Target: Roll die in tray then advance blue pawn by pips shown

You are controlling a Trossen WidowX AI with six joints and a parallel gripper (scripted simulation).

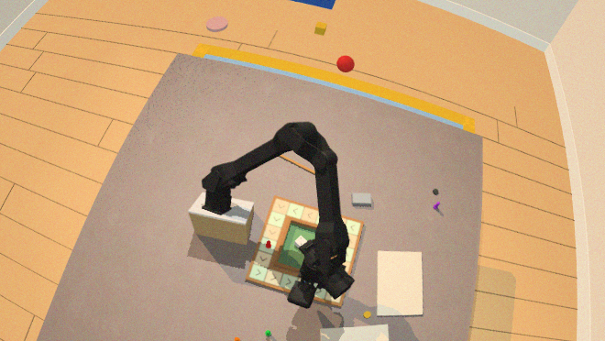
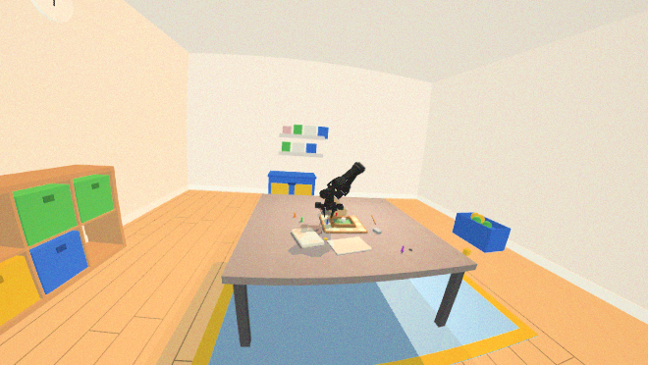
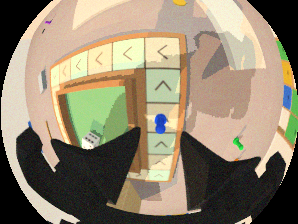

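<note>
Right now the blue pawn is 3 cm below my gripper tip. Also, from my gripper tip: red pawn: 15 cm behind, 7 cm to the left, 3 cm below; white die: 12 cm to the left, 6 cm behind, 3 cm below; green-floored tray: 11 cm to the left, 5 cm below, 4 cm behind.
</note>
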